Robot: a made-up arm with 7 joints.
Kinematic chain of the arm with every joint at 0, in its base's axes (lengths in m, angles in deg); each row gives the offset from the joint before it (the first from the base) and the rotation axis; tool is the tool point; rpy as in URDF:
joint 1: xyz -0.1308 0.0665 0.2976 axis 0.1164 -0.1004 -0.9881
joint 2: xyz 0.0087 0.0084 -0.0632 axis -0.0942 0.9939 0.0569
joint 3: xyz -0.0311 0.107 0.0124 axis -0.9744 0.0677 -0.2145
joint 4: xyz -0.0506 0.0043 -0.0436 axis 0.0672 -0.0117 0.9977
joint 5: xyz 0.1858 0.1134 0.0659 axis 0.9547 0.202 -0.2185
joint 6: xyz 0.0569 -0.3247 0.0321 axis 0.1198 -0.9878 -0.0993
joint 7: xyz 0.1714 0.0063 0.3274 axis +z
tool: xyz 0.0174 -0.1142 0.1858 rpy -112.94 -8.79 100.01
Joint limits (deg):
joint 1: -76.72..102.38
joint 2: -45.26..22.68
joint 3: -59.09..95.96
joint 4: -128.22..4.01
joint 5: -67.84..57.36
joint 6: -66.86..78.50
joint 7: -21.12..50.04
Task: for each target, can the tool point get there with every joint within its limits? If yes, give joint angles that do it. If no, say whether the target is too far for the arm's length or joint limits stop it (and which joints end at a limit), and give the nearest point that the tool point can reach.
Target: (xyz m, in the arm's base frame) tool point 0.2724 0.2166 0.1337
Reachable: no: joint limits stop it (at a limit: joint 1, joint 2, joint 4, joint 7) | nearest point 0.3223 0.2228 0.1124 | short by 0.055 m
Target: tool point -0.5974 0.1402 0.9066
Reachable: yes | joints 56.74 9.91 27.62 -94.18 4.54 -36.10 8.33
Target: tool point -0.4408 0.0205 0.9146
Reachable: yes | joints -59.99 -11.84 -1.35 -15.76 -49.26 53.71 8.81
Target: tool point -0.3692 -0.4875 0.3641
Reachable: yes | joints 19.30 4.68 -43.29 -46.07 3.77 14.67 -11.37
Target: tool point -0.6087 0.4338 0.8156
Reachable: yes | joints 82.38 -32.19 20.60 -96.50 -35.89 -27.48 32.99
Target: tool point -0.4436 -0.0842 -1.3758
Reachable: no: too far | nearest point -0.2873 -0.0147 -0.5991 | short by 0.795 m
